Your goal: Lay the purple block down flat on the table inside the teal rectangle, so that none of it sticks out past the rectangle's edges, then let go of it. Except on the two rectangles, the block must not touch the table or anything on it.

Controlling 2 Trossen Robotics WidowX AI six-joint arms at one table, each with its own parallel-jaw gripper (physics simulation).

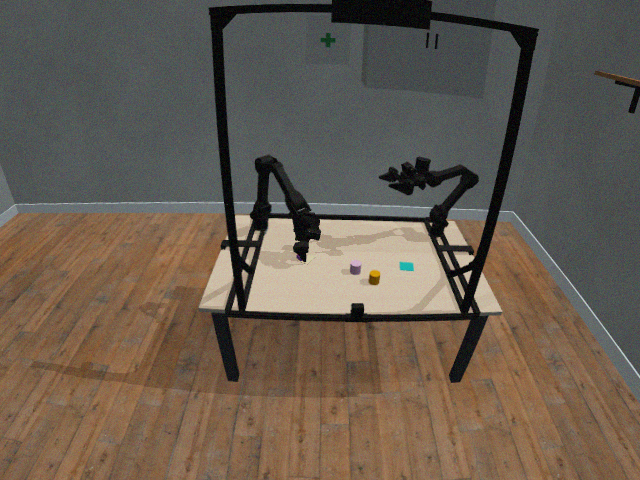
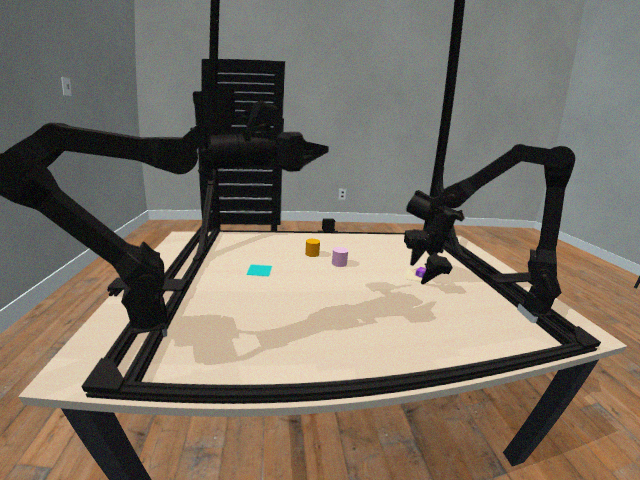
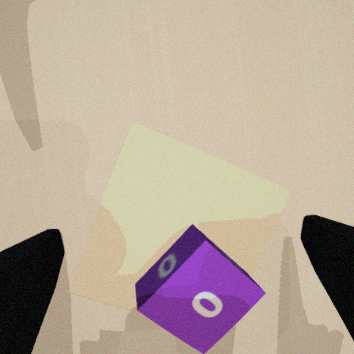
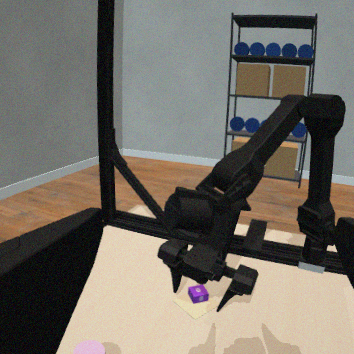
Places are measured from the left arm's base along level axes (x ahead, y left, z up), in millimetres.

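Pixels of known places: left gripper, fingertip midpoint: (image 1: 306, 257) (image 2: 416, 274) (image 3: 183, 235) (image 4: 195, 301); right gripper, fingertip midpoint: (image 1: 383, 181) (image 2: 316, 147) (image 4: 222, 225); left arm's base, origin of the base link: (image 1: 260, 227) (image 2: 536, 309) (image 4: 312, 257); right arm's base, origin of the base link: (image 1: 436, 233) (image 2: 148, 321).
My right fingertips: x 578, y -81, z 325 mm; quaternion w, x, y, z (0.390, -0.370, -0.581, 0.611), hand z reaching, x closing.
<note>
For each thing: its top centre in the pictures, then the offset to it from my right fingertips. "spot": a spot on its surface instead.
- purple block, middle of its top: (image 3: 204, 302) (image 4: 197, 289) (image 2: 423, 270) (image 1: 301, 255) dx -338, dy -132, dz -325 mm
- pale yellow rectangle, surface spot: (image 3: 182, 182) (image 4: 191, 308) spot: dx -300, dy -129, dz -343 mm
- teal rectangle, surface spot: (image 2: 259, 270) (image 1: 406, 266) spot: dx +136, dy -130, dz -343 mm
- pink cylinder, middle of its top: (image 4: 88, 351) (image 2: 340, 249) (image 1: 355, 263) dx -95, dy -198, dz -298 mm
- orange cylinder, middle of its top: (image 2: 313, 241) (image 1: 375, 273) dx -14, dy -260, dz -299 mm
The purple block (image 1: 299, 257) (image 2: 420, 271) (image 3: 200, 295) (image 4: 198, 293) rests on a pale yellow rectangle (image 3: 182, 182) (image 4: 191, 309), near one of its edges. My left gripper (image 1: 302, 257) (image 2: 419, 272) (image 3: 183, 235) (image 4: 195, 301) is open. It hangs low over the block, one finger on each side, and neither finger touches it. The teal rectangle (image 1: 407, 267) (image 2: 259, 270) lies bare, far across the table. My right gripper (image 1: 386, 182) (image 2: 320, 150) is open and empty, held high above the table on the teal rectangle's side.
A pink cylinder (image 1: 355, 267) (image 2: 340, 256) (image 4: 89, 348) and an orange cylinder (image 1: 374, 277) (image 2: 312, 247) stand between the block and the teal rectangle. Black frame rails run along the table's edges (image 2: 318, 388). A shelf rack (image 4: 229, 88) stands off the table.
</note>
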